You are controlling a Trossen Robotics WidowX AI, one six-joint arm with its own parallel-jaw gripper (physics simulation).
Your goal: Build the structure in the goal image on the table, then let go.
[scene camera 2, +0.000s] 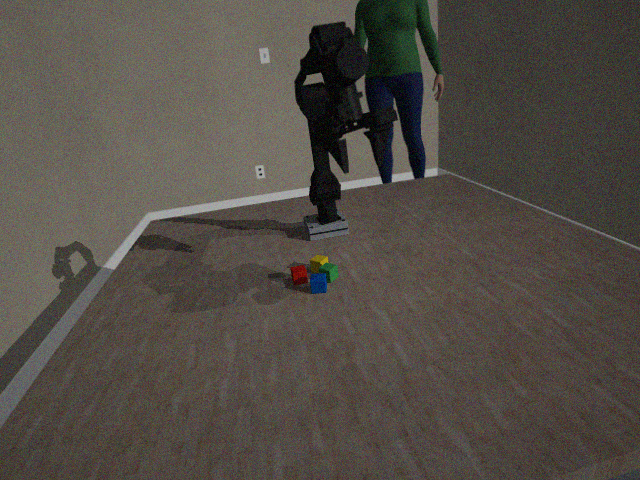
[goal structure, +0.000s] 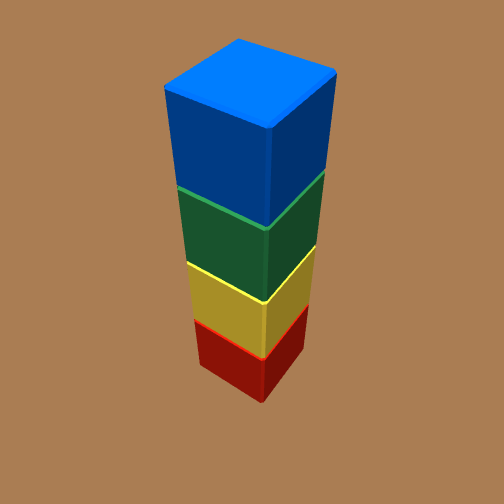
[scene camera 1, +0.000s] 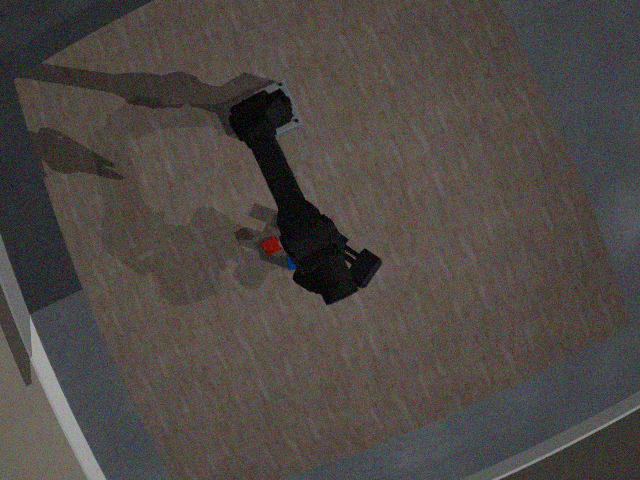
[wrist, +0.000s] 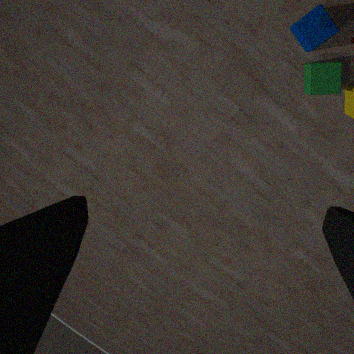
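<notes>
Four small cubes lie close together on the table (scene camera 1: 413, 335) (scene camera 2: 361, 387) (wrist: 175, 125). The red cube (scene camera 1: 270, 245) (scene camera 2: 298, 274) is on the left in scene view 2. The blue cube (scene camera 1: 291, 264) (scene camera 2: 318, 283) (wrist: 314, 28) is nearest that camera, partly hidden by the arm in scene view 1. The green cube (scene camera 2: 330, 272) (wrist: 326, 78) is right of and behind the blue one. The yellow cube (scene camera 2: 318, 263) (wrist: 350, 103) is behind, cut off in the wrist view. None is stacked. My gripper (scene camera 2: 366, 176) (wrist: 208, 213) is open and empty, high above the table, off to the cubes' side.
The arm's grey base plate (scene camera 1: 287, 129) (scene camera 2: 328, 230) is fixed behind the cubes in scene view 2. A person (scene camera 2: 395, 56) in a green top stands behind the table at the back. Dark arm shadows fall across the table left of the cubes. Walls stand at the back and sides.
</notes>
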